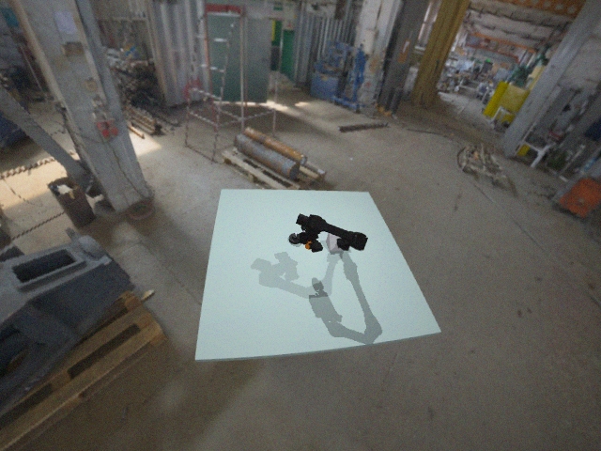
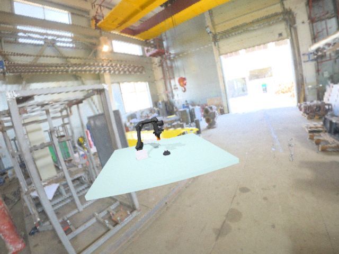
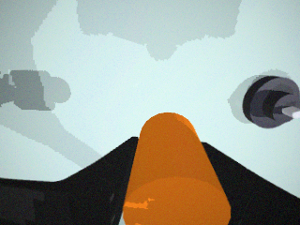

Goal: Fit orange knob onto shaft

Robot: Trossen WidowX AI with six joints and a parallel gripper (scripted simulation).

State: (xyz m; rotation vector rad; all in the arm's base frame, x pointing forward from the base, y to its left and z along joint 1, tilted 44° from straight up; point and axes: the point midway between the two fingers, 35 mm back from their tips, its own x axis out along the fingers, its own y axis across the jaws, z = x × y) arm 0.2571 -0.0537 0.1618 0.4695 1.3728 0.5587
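Now: the orange knob 30 mm above my gripper tip. The rest, counted from my gripper tip: dark round pedestal: 190 mm to the right, 120 mm below, 20 mm ahead.
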